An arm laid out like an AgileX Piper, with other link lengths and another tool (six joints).
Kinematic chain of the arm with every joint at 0, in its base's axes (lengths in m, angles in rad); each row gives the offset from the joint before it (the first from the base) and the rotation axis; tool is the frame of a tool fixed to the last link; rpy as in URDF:
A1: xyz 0 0 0.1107 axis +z
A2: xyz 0 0 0 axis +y
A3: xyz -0.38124 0 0.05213 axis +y
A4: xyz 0.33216 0 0.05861 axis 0.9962 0 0.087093
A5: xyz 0 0 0 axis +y
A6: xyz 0.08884 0 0.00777 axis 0.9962 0 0.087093
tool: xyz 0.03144 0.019 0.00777 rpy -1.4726 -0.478 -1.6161
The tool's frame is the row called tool.
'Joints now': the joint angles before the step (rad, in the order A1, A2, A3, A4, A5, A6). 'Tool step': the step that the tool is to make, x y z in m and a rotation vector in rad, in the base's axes. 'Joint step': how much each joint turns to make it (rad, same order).
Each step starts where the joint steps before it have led.
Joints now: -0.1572 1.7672 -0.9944 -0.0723 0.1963 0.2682
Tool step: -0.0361 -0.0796 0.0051 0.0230 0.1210 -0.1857
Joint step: -0.1769 -0.0379 0.0013 0.0002 0.1598 -0.0002
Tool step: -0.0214 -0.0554 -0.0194 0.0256 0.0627 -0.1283
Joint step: -0.1260 0.0366 0.0001 0.0009 0.0310 0.0001
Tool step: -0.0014 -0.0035 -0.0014 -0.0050 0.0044 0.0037
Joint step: -0.0083 0.0030 -0.0001 -0.0001 -0.0016 -0.0134
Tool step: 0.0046 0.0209 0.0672 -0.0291 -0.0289 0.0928
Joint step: 0.0399 -0.1016 -0.0817 0.0464 0.1429 -0.0973
